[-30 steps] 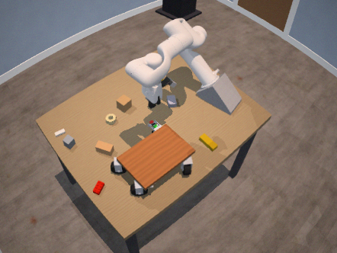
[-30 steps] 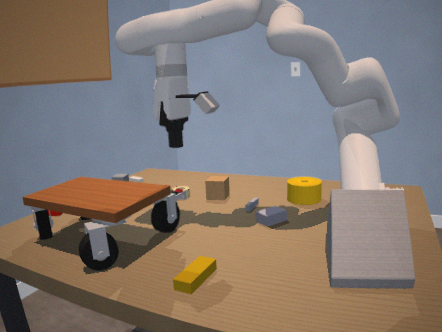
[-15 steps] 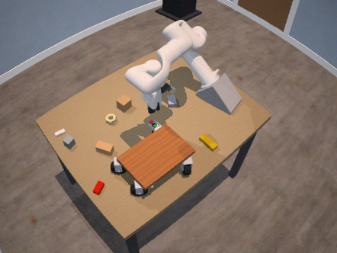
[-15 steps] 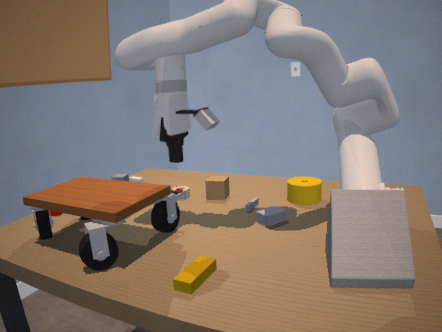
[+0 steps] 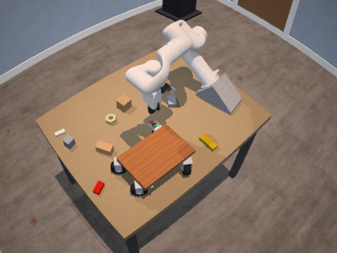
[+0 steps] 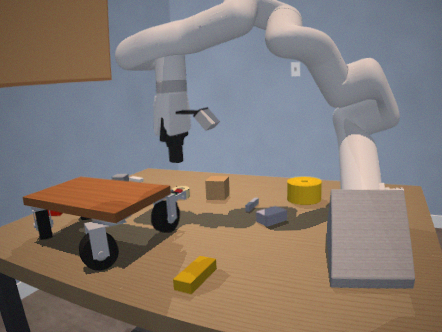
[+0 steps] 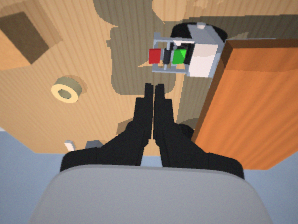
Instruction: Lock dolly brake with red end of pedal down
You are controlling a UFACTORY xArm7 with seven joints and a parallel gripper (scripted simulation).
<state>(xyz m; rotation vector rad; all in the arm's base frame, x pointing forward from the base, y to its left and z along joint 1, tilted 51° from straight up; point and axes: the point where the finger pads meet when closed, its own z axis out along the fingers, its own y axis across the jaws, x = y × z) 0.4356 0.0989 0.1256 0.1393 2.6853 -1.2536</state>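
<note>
The brake pedal is 100 mm below my hand and 10 mm to the left of it. Also, from my hand: grey bar (170 mm below, 160 mm to the right, 150 mm behind); then cream ring (210 mm to the right, 170 mm below, 100 mm ahead); then tan cube (230 mm to the right, 150 mm below, 20 mm behind).
</note>
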